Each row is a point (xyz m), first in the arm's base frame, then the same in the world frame.
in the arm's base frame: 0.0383 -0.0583 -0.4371
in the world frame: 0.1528 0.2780 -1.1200
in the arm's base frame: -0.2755 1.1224 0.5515
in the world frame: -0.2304 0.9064 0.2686
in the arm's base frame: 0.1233 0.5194 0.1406
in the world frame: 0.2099 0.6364 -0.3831
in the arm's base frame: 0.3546 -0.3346 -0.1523
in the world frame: 0.5899 0.0500 -0.9998
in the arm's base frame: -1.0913 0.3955 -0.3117
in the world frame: -0.9957 0.2590 -0.6979
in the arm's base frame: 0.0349 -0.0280 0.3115
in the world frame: 0.3165 0.0672 -0.4199
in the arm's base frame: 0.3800 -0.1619 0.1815
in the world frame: 0.6447 0.1062 -0.6314
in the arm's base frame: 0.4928 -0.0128 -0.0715
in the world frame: 0.6501 0.3564 -0.8220
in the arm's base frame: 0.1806 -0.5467 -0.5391
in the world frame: 0.3948 -0.0747 -1.4137
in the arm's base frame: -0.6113 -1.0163 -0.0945
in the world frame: -0.1124 -0.8991 -1.0843
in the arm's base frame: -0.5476 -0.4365 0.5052
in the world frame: -0.0705 -0.5530 -0.3238
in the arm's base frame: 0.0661 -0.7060 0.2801
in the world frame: 0.5230 -0.5134 -0.7061
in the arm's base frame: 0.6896 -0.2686 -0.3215
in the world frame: 0.8450 0.2751 -1.1714
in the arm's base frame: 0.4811 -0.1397 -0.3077
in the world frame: 0.6185 0.3146 -1.0852
